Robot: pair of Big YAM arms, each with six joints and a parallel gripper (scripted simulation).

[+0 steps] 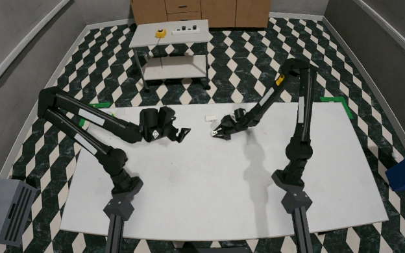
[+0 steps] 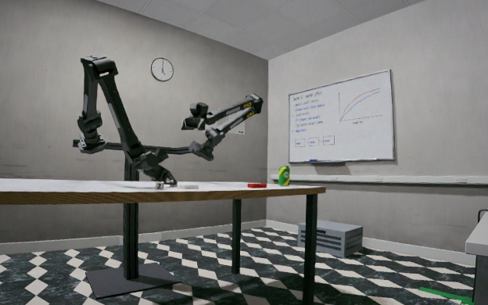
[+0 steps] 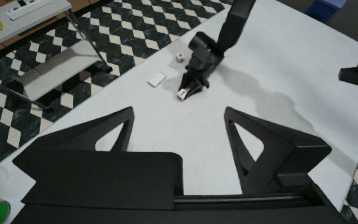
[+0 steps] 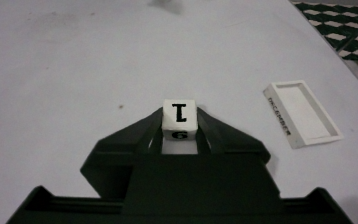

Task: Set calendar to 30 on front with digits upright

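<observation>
Now: right hand 13 cm short of the flat white tray, 1 cm to the right of it and 1 cm above it. Round my right hand: flat red object: 39 cm to the left, 17 cm ahead.
</observation>
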